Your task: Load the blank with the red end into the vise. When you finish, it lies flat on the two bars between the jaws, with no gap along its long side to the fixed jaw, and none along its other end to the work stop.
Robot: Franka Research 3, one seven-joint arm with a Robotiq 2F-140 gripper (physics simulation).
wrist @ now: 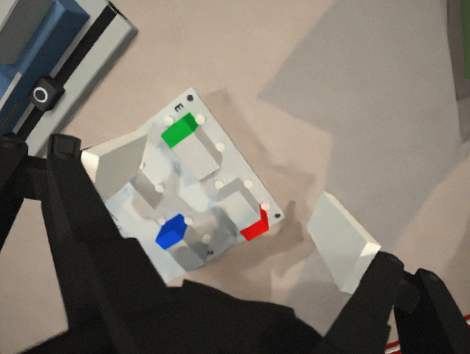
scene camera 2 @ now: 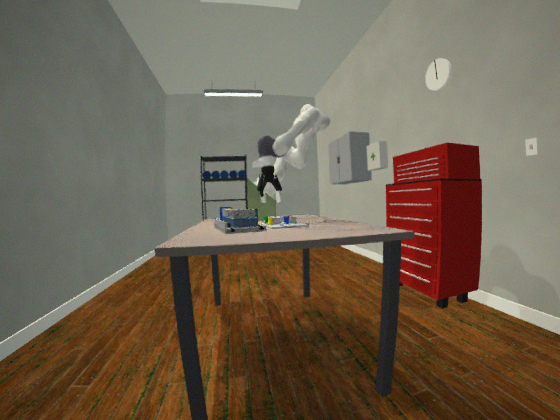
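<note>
The blank with the red end (wrist: 240,208) lies on the white plate (wrist: 196,192) (scene camera 2: 292,226), near its right corner in the wrist view, with its red end towards the plate's edge. My gripper (scene camera 2: 270,199) (wrist: 231,182) is wide open and empty, well above the plate. In the wrist view, its pale finger pads stand left and right of the red-ended blank. The vise (scene camera 2: 242,220) (wrist: 42,47), blue and grey, stands beside the plate; part of it shows at the wrist view's upper left. Its bars and work stop cannot be made out clearly.
Blanks with a green end (wrist: 181,130) and a blue end (wrist: 171,232) lie on the plate among white pegs. A yellow end (scene camera 2: 270,220) shows there too, hidden in the wrist view by the left finger. A red tool cabinet (scene camera 2: 460,225) stands right of the table (scene camera 2: 345,236).
</note>
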